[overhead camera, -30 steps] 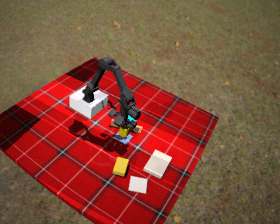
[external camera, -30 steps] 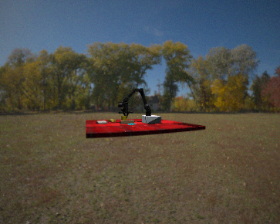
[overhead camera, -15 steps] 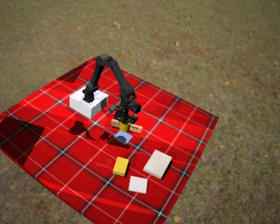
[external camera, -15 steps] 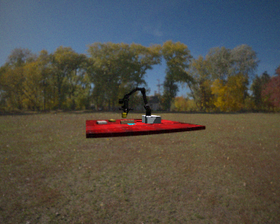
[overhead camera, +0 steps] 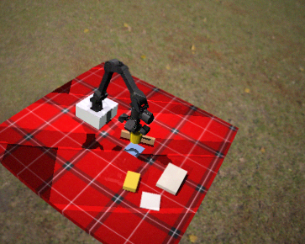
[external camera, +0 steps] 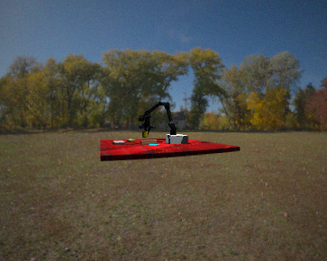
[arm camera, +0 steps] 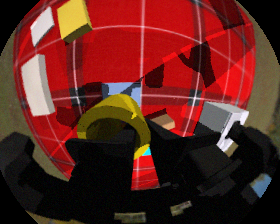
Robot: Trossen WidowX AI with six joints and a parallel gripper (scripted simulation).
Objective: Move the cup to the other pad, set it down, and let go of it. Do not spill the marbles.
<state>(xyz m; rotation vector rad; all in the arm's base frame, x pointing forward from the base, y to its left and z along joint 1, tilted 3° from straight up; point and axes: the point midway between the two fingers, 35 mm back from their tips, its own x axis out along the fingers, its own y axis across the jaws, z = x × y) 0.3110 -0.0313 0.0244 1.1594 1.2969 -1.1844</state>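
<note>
Now: the cyan pad 16 cm to the left of my gripper tip, 11 cm below it and 4 cm behind it. From my gripper tip the other things lie so: wooden bar: 9 cm below, 8 cm to the left; yellow cup: 2 cm ahead; blue pad: 11 cm below, 4 cm ahead.
</note>
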